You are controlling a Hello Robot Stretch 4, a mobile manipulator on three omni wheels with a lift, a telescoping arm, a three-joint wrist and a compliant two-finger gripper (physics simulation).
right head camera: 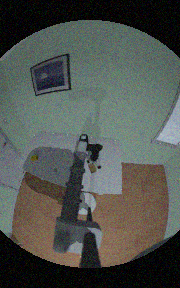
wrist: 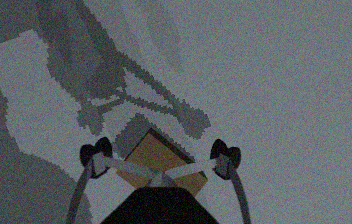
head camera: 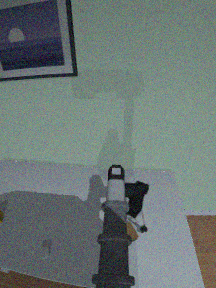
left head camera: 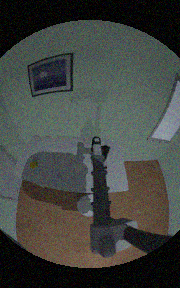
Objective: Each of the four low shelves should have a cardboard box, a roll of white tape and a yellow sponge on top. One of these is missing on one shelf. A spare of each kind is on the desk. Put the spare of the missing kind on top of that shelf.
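Places are measured from the robot's base along level axes (x right, y back, z down), in metres.
Where they show: gripper, fingertip midpoint: (right head camera: pixel 93 164) (wrist: pixel 162 151) (head camera: pixel 131 225); robot's base at its link origin: (right head camera: pixel 83 202) (left head camera: pixel 88 204).
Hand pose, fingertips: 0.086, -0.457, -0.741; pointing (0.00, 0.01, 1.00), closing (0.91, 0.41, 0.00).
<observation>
Things, the pixels of their centre, and the offset from my fingertips, as dx, dy, dz. Level surfaces: height alone.
- brown cardboard box at the middle of its body: (wrist: pixel 162 169) (head camera: pixel 128 232) (right head camera: pixel 91 167) -0.011, +0.028, +0.023
- white desk at its surface level: dz +0.048
- yellow sponge at the middle of its body: (left head camera: pixel 33 164) (right head camera: pixel 33 157) -0.823, +0.028, +0.026
- small pale object at the middle of its body: (head camera: pixel 44 253) -0.432, +0.162, +0.036
- Brown floor at its surface level: dz +0.768
A brown cardboard box (head camera: pixel 131 232) (right head camera: pixel 92 169) (wrist: pixel 154 151) lies on the white desk (head camera: pixel 162 255) (left head camera: pixel 118 177) (right head camera: pixel 111 182). My gripper (head camera: pixel 133 223) (right head camera: pixel 94 164) (wrist: pixel 162 151) is open, with its fingertips apart on either side above the box; its palm hides part of the box in the wrist view. The yellow sponge (head camera: pixel 1 216) (left head camera: pixel 34 164) (right head camera: pixel 34 157) lies on the shaded left part of the desk. A small pale object (head camera: pixel 46 247), apparently the tape roll, stands in the shadow between sponge and arm. The low shelves cannot be made out.
My arm (head camera: pixel 114 250) (left head camera: pixel 101 195) (right head camera: pixel 73 187) reaches over the desk and covers part of it. A wall with a framed picture (head camera: pixel 32 40) (left head camera: pixel 50 75) (right head camera: pixel 51 75) stands behind the desk. Brown floor (left head camera: pixel 145 195) (right head camera: pixel 145 200) lies to the desk's right and in front.
</observation>
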